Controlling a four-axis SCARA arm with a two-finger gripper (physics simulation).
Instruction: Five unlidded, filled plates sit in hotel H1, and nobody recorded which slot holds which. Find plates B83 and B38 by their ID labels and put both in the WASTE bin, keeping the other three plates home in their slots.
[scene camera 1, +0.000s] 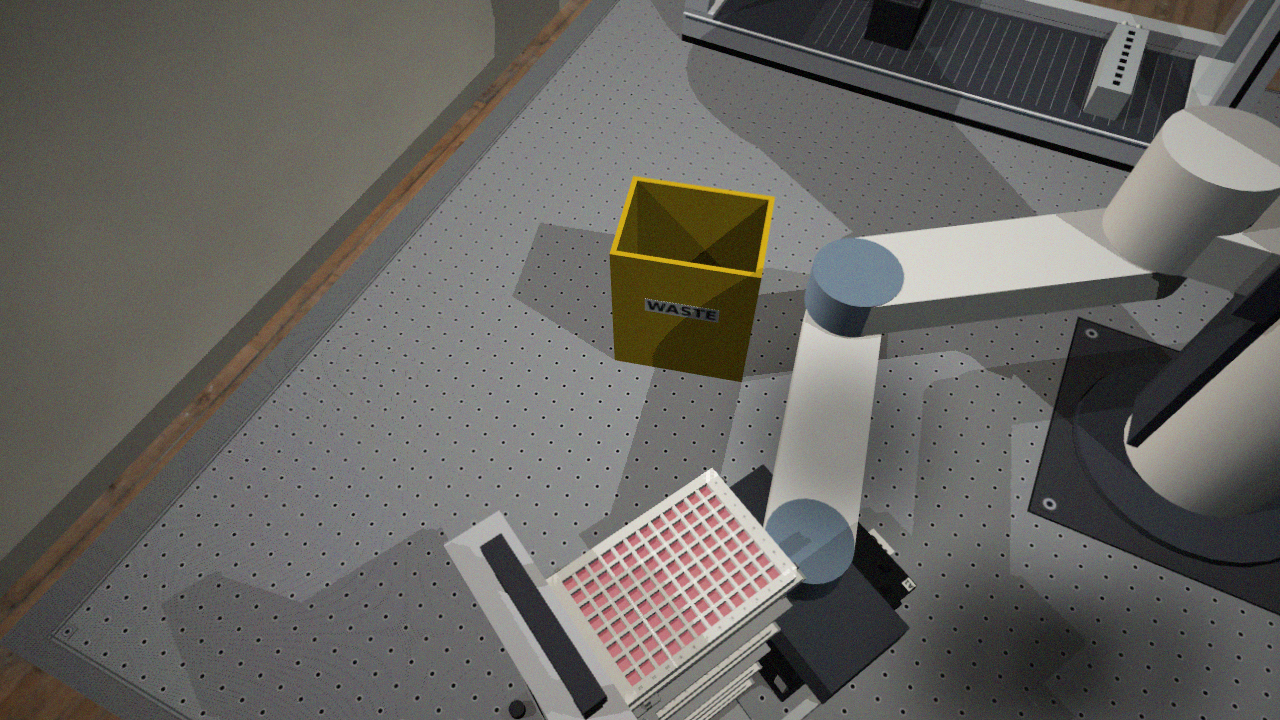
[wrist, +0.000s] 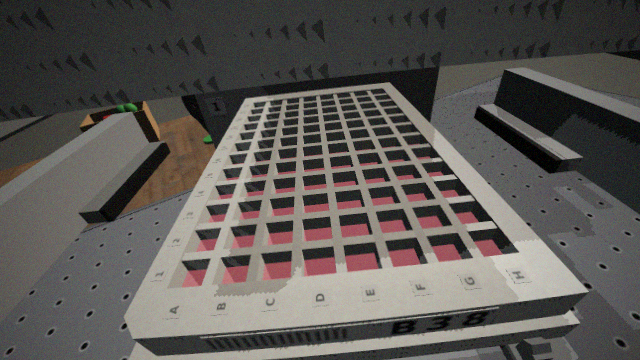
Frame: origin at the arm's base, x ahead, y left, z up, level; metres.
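Where they show: gripper, between the fingertips: (wrist: 318, 111); arm's base, origin of its link: (scene camera 1: 1185, 463).
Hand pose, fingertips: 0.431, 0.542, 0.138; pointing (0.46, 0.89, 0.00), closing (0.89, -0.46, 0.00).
Things, the pixels of their top centre, and the offset from my fingertips, as dx, dy, dz. "pt": a spot on its surface instead. Level surfaces: height alone.
- Plate B38, centre of its top: (wrist: 324, 142) -0.011, -0.021, -0.002
- pink-filled plate, centre of its top: (scene camera 1: 672, 577) -0.011, -0.021, +0.264
- yellow WASTE bin, centre of its top: (scene camera 1: 694, 224) +0.157, -0.443, +0.075
- dark surface, a spot on its surface: (wrist: 300, 40) pt -0.042, -0.077, +0.039
- black tray, height of its surface: dz -0.076
- white block, a spot on its surface: (scene camera 1: 1116, 76) pt -0.224, -1.059, -0.031
Plate B38 (wrist: 320, 200), white with pink wells, lies level in the slot marked 1 of hotel H1 (scene camera 1: 542, 617) (wrist: 430, 92); its label faces the wrist camera. My gripper (wrist: 318, 111) is open and empty, its fingers apart from the plate on both sides. In scene camera 1 the fingers are hidden by the hotel and hand. A pink-filled plate (scene camera 1: 675, 586) tops the hotel stack, its label unreadable there; edges of lower plates show beneath it. B83's label does not show. The yellow WASTE bin (scene camera 1: 680, 344) stands upright behind the hotel, its inside partly shadowed.
A dark surface (wrist: 300, 40) hangs low over B38. My arm's elbow (scene camera 1: 854, 273) is right of the bin. A black tray (scene camera 1: 993, 85) with a white block (scene camera 1: 1116, 76) is at the back right. A wooden box (wrist: 149, 122) is beyond the bench.
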